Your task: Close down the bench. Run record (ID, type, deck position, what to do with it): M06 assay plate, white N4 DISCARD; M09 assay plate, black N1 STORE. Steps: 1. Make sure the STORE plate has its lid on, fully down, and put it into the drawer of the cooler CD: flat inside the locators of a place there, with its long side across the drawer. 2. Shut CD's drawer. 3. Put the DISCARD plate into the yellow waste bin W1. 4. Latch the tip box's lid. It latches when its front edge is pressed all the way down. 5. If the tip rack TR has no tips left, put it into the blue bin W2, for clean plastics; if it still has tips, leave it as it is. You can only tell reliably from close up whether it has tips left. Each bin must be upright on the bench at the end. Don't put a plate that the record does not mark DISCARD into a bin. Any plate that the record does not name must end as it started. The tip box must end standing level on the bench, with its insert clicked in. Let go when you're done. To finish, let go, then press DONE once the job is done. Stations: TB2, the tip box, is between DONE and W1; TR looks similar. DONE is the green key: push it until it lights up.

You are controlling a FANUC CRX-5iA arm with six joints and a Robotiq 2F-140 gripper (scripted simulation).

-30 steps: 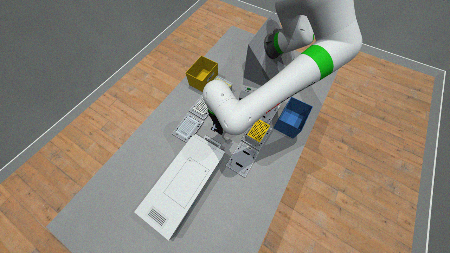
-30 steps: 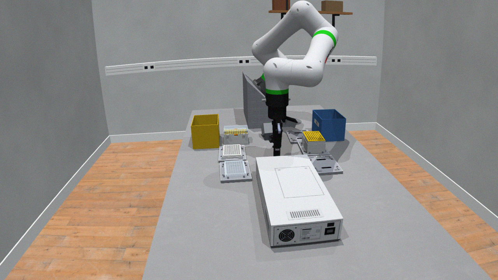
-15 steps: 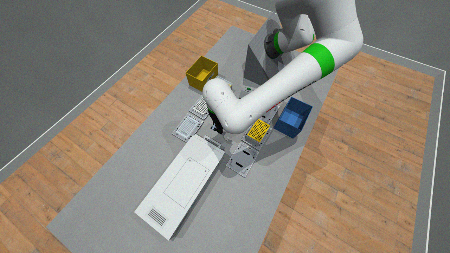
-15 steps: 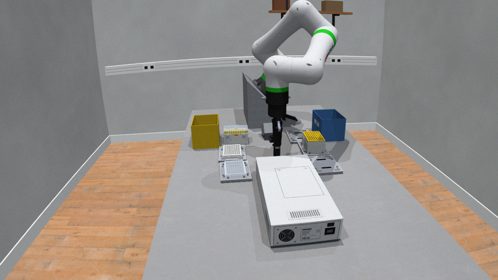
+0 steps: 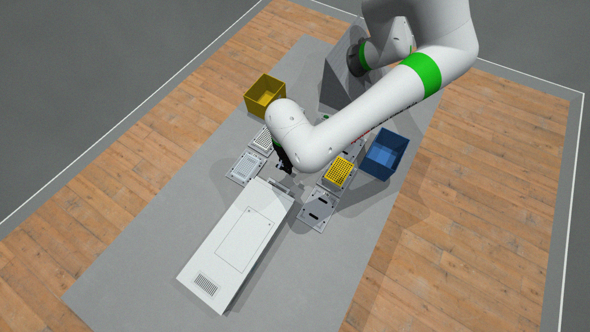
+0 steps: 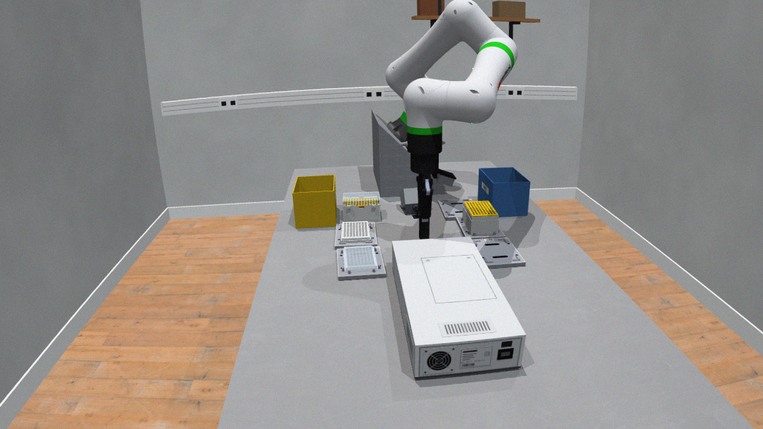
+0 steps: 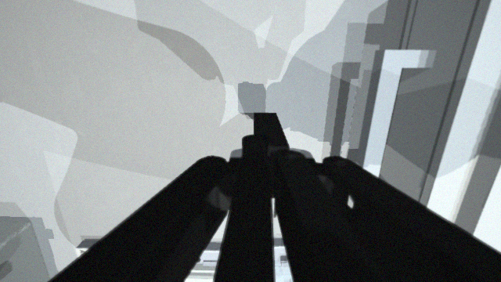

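The white assay plate lies 110 mm behind my hand, 190 mm to the right of it and 50 mm below it. Also, from my hand: nest N4 (110 mm behind, 190 mm to the right, 60 mm below); then tip rack TR (110 mm behind, 190 mm to the left, 10 mm below); then nest N1 (70 mm ahead, 190 mm to the left, 60 mm below).
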